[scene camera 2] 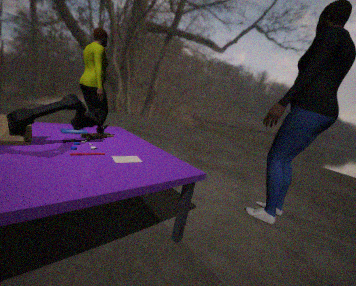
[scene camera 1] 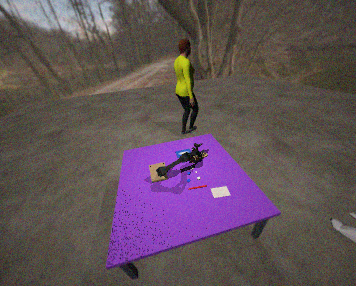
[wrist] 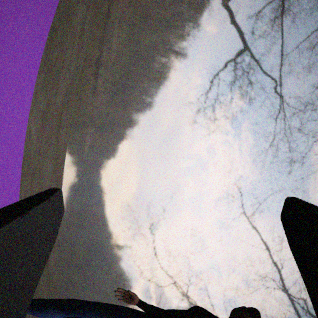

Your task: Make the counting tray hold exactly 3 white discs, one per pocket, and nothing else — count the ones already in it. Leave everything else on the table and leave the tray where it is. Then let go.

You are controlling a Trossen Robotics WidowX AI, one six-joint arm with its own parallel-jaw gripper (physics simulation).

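Note:
My gripper [scene camera 1: 199, 146] [scene camera 2: 102, 129] [wrist: 176, 205] is open, its fingers wide apart with nothing between them in the wrist view. It is above the far part of the table, facing outward. Small white discs [scene camera 1: 198, 178] [scene camera 2: 93, 148] lie on the table in front of the arm. A tan-brown object [scene camera 1: 204, 155] [scene camera 2: 108, 135] lies below the gripper, partly hidden by it. A blue object [scene camera 1: 178, 152] [scene camera 2: 74, 131] with a pale patch lies behind the arm. Which of these is the counting tray, and how many discs its pockets hold, I cannot tell.
Blue discs [scene camera 1: 188, 180] [scene camera 2: 74, 148] lie beside the white ones. A red stick [scene camera 1: 197, 187] [scene camera 2: 87, 154] and a white sheet [scene camera 1: 220, 192] [scene camera 2: 127, 159] lie nearer on the purple table [scene camera 1: 175, 220] [scene camera 2: 165, 172]. Two people stand beyond the table.

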